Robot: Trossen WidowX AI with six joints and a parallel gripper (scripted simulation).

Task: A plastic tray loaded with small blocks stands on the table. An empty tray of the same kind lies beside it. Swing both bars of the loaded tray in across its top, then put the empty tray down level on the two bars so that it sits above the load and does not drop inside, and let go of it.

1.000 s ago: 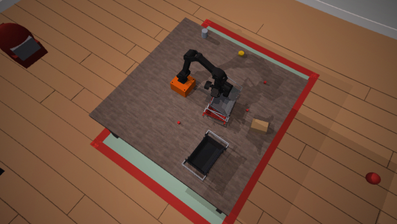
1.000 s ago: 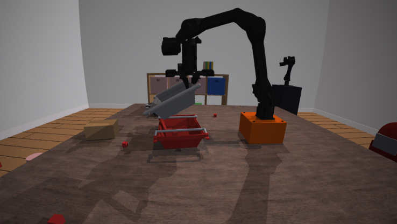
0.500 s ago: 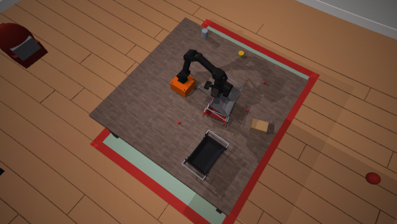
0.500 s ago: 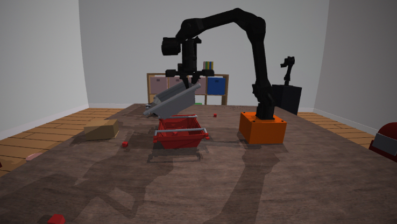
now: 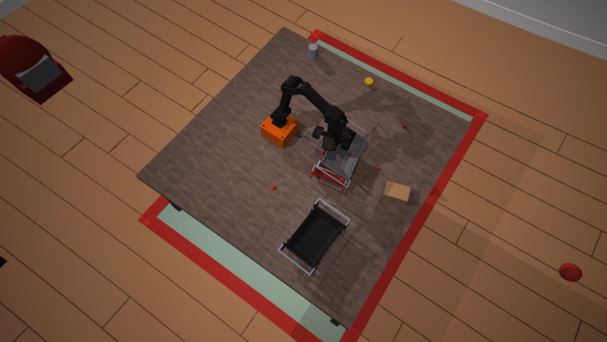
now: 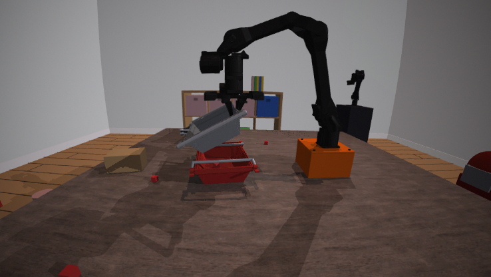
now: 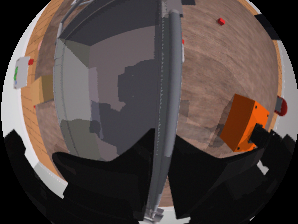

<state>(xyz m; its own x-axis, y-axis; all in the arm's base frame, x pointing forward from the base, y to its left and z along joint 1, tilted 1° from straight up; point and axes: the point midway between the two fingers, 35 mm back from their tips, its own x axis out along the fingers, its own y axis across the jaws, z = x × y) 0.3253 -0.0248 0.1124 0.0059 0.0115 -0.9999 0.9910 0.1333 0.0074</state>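
My gripper tip is 70 mm short of the grey tray and 10 mm to the right of it. Also, from my gripper tip: cardboard box: 380 mm ahead, 10 mm to the left, 130 mm below; then grey cylinder: 460 mm behind, 590 mm to the left, 130 mm below; then yellow disc: 70 mm behind, 580 mm to the left, 150 mm below.
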